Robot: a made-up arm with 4 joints.
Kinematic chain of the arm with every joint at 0, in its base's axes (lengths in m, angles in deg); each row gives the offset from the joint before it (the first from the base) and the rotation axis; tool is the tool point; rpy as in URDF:
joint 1: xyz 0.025 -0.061 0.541 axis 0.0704 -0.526 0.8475
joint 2: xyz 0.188 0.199 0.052 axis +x
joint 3: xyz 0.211 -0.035 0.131 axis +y
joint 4: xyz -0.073 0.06 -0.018 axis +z
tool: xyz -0.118 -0.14 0.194 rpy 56.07 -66 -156.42
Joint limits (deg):
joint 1: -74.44..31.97
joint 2: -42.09..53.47
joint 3: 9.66..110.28
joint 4: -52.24..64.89
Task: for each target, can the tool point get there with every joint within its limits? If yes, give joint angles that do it. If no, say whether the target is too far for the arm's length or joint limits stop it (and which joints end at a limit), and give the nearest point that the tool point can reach.
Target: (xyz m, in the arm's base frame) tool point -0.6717 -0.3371 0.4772
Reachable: no: joint limits stop it (at a limit: joint 1, joint 2, joint 3) | nearest point 0.0564 -0.4164 0.5643 | short by 0.738 m
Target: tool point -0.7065 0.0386 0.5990
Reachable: no: joint limits stop it (at a limit: joint 1, joint 2, joint 3) | nearest point -0.1095 0.3890 0.8571 | short by 0.739 m
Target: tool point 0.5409 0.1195 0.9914
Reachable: yes | joints -5.70 -6.75 69.03 -32.34
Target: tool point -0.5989 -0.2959 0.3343
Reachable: no: joint limits stop it (at a limit: joint 1, joint 2, joint 3) | nearest point 0.0569 -0.4268 0.5546 | short by 0.704 m
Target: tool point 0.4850 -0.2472 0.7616
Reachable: yes | joints -31.99 5.19 20.39 48.08
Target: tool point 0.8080 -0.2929 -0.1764
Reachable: no: too far | nearest point 0.6989 -0.4604 0.2842 | short by 0.502 m
